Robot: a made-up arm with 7 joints.
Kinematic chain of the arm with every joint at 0, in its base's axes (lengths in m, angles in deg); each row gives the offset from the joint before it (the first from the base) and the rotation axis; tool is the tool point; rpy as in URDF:
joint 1: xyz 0 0 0.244 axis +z
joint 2: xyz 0 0 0 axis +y
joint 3: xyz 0 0 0.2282 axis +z
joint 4: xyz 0.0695 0 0 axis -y
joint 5: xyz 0.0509 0 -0.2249 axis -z
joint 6: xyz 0 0 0 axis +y
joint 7: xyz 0.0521 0 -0.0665 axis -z
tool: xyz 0 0 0 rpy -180 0 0
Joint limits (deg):
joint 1: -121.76..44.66
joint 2: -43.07..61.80
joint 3: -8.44..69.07
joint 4: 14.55..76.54
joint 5: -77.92..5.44
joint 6: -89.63..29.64
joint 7: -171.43..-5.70
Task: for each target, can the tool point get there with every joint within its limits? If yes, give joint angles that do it. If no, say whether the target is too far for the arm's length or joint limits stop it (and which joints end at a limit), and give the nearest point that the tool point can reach.
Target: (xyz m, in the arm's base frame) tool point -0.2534 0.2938 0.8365
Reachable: no: too far | nearest point -0.1645 0.1907 0.6286 | short by 0.248 m
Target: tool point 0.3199 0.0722 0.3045
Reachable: yes | joints -23.90 26.60 39.41 41.79 -14.66 -79.66 -85.36
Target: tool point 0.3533 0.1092 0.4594
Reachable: yes | joints 4.57 3.53 7.24 67.07 -27.98 -28.27 -73.80
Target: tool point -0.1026 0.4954 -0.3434
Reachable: no: too far | nearest point 0.0360 0.3166 0.0310 | short by 0.437 m
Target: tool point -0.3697 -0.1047 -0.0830
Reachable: no: joint limits stop it (at a limit: joint 1, joint 2, joint 3, joint 5) | nearest point -0.1971 -0.2098 -0.0148 | short by 0.213 m
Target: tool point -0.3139 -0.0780 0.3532
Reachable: no: joint limits stop it (at a limit: joint 1, joint 3, joint 5) | nearest point -0.1739 -0.1885 0.3628 | short by 0.179 m
